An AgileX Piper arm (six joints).
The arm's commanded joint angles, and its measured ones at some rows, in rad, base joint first. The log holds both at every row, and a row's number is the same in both.
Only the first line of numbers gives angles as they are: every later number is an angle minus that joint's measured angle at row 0.
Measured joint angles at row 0: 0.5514 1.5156 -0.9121 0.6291 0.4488 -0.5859
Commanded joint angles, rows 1 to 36: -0.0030 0.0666 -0.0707 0.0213 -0.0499 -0.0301; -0.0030 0.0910 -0.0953 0.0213 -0.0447 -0.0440; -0.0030 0.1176 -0.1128 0.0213 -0.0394 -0.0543; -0.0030 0.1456 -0.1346 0.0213 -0.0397 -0.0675; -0.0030 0.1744 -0.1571 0.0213 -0.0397 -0.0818; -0.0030 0.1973 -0.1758 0.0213 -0.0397 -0.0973; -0.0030 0.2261 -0.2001 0.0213 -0.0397 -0.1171; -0.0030 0.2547 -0.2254 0.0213 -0.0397 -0.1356; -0.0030 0.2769 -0.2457 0.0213 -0.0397 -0.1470; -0.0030 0.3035 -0.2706 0.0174 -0.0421 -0.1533; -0.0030 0.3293 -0.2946 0.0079 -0.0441 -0.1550; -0.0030 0.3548 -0.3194 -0.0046 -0.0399 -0.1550; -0.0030 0.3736 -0.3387 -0.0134 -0.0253 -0.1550; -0.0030 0.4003 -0.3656 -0.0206 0.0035 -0.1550; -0.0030 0.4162 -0.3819 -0.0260 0.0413 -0.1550; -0.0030 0.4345 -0.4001 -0.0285 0.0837 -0.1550; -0.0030 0.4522 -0.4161 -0.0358 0.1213 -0.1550; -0.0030 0.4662 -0.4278 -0.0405 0.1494 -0.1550; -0.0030 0.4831 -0.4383 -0.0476 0.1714 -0.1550; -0.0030 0.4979 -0.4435 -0.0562 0.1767 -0.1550; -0.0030 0.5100 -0.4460 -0.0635 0.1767 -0.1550; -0.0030 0.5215 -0.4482 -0.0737 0.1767 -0.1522; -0.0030 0.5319 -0.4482 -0.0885 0.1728 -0.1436; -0.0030 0.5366 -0.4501 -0.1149 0.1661 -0.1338; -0.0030 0.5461 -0.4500 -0.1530 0.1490 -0.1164; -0.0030 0.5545 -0.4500 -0.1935 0.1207 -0.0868; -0.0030 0.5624 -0.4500 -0.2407 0.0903 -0.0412; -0.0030 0.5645 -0.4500 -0.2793 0.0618 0.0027; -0.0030 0.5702 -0.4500 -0.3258 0.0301 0.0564; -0.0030 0.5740 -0.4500 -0.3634 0.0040 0.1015; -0.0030 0.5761 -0.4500 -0.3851 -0.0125 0.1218; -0.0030 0.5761 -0.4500 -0.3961 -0.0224 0.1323; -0.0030 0.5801 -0.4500 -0.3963 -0.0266 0.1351; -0.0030 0.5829 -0.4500 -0.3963 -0.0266 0.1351; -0.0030 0.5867 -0.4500 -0.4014 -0.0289 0.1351; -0.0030 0.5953 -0.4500 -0.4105 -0.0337 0.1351
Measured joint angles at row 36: 0.0000 0.5790 -0.4447 -0.3715 -0.0053 0.1114
